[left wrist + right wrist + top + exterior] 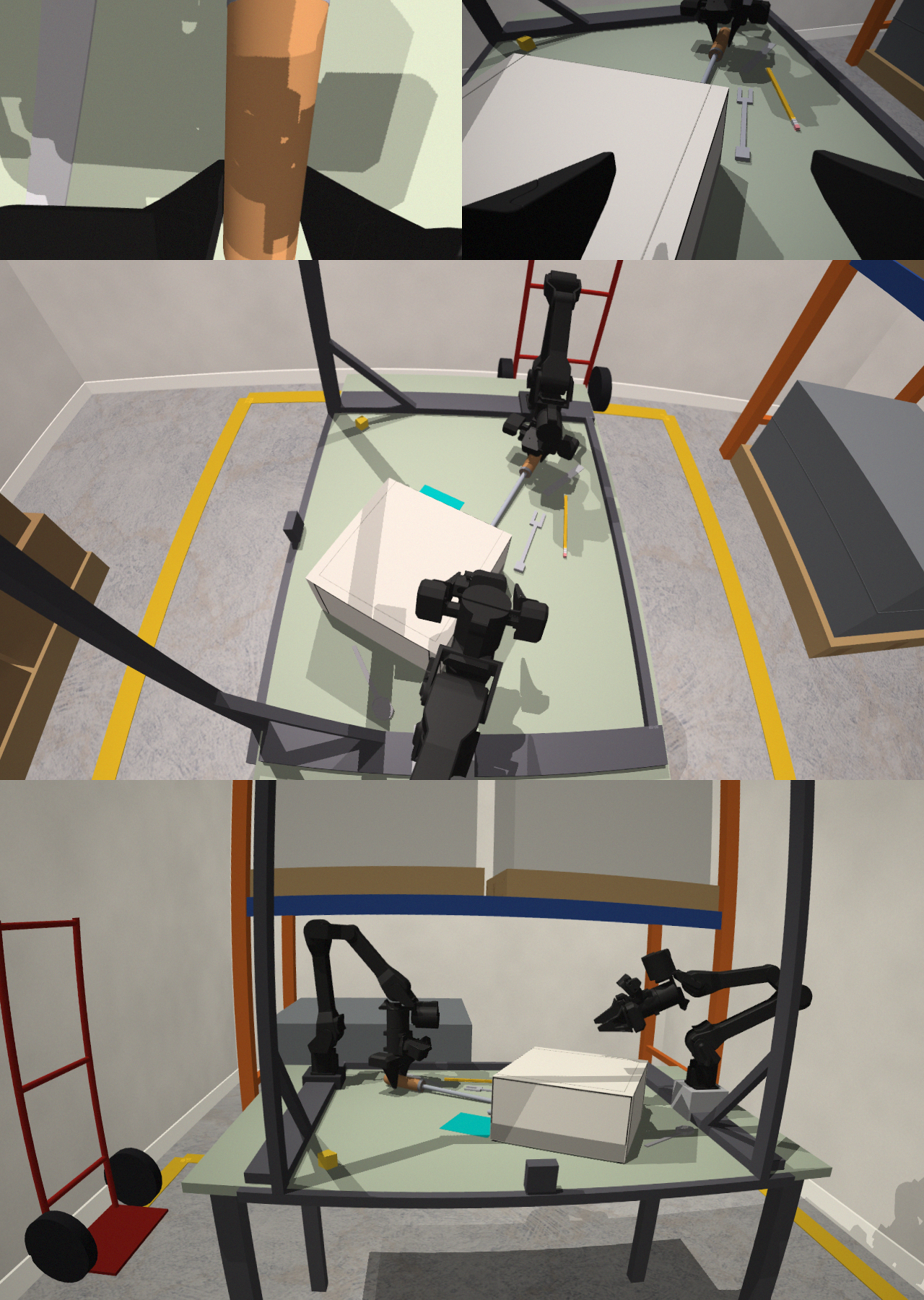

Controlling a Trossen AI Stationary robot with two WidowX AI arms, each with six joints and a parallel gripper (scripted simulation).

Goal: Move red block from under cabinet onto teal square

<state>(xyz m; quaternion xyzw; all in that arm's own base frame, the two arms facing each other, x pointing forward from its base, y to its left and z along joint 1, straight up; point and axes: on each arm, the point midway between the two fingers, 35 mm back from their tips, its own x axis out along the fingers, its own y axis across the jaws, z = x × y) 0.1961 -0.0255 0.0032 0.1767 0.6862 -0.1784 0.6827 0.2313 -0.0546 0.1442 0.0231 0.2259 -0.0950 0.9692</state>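
The wrench lies 30 mm ahead of my left hand, 260 mm to the right of it and 30 mm below it. The rest, counted from my left hand: long grey rod tool (70 mm behind, 130 mm to the right, 20 mm below); pencil (100 mm ahead, 190 mm to the right, 30 mm below); ruler (80 mm ahead, 50 mm to the right, 40 mm below).
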